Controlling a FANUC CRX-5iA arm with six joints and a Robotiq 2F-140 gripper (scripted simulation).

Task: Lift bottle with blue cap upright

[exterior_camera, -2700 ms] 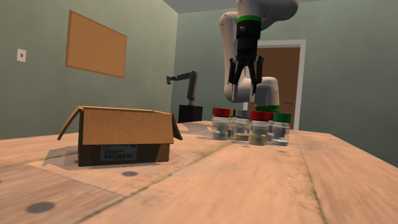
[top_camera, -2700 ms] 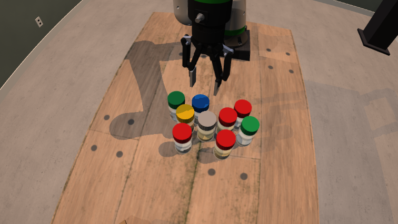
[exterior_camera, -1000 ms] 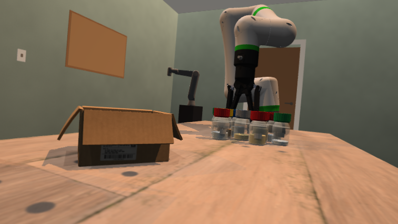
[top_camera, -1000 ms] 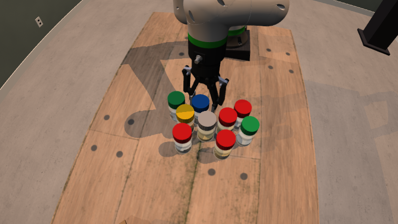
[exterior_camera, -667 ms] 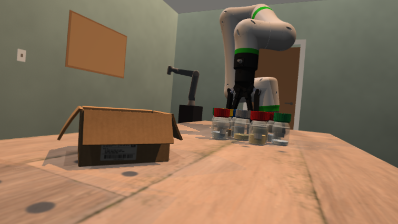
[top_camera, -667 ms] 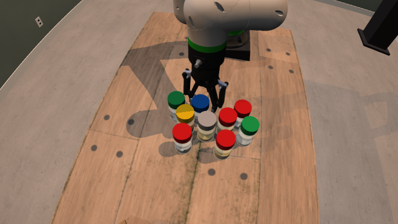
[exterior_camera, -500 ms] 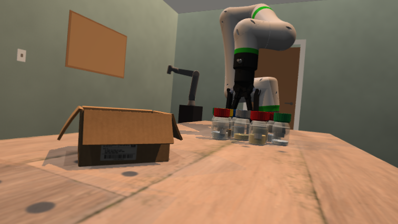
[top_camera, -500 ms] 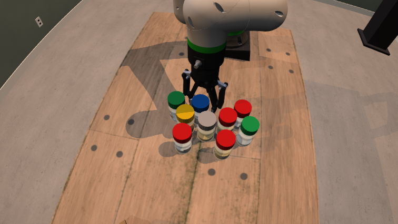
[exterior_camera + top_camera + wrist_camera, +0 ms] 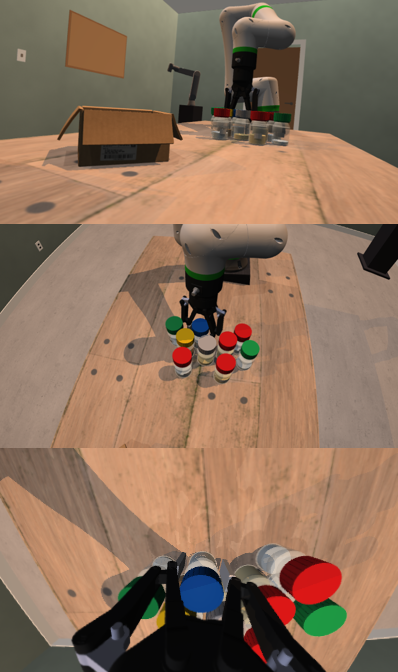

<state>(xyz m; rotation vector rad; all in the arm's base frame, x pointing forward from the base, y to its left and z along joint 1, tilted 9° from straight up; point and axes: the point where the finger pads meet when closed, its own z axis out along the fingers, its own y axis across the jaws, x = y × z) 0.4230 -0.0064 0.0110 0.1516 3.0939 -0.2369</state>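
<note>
Now: the blue-capped bottle 10 mm ahead of my hand. Also, from my hand: grey-capped bottle 60 mm ahead, 40 mm to the left; then yellow-capped bottle 60 mm ahead, 30 mm to the right.
</note>
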